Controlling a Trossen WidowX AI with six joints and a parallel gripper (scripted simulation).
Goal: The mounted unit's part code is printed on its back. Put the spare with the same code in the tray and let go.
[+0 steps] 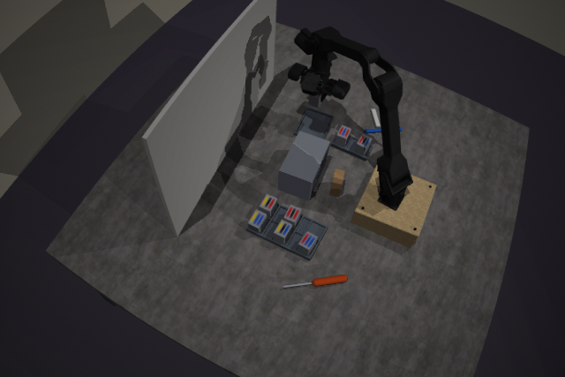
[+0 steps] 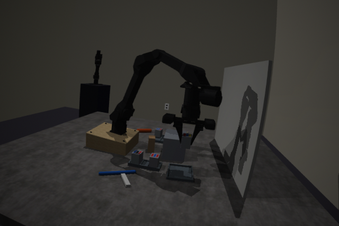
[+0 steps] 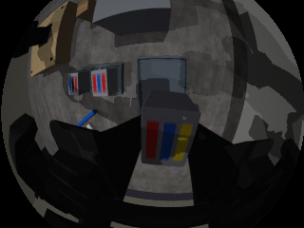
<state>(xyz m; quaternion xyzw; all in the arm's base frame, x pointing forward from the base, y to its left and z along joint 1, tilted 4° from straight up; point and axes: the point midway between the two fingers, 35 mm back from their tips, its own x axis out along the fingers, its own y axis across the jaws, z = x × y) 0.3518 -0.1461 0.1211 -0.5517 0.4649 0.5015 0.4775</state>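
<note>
The dark tray is 10 mm behind my gripper tip and 120 mm below it. From my gripper tip the other things lie so: blue rod: 210 mm behind, 120 mm to the right, 120 mm below; tall grey panel: 170 mm ahead, 240 mm to the left, 100 mm above; white bar: 160 mm behind, 160 mm to the right, 120 mm below.
</note>
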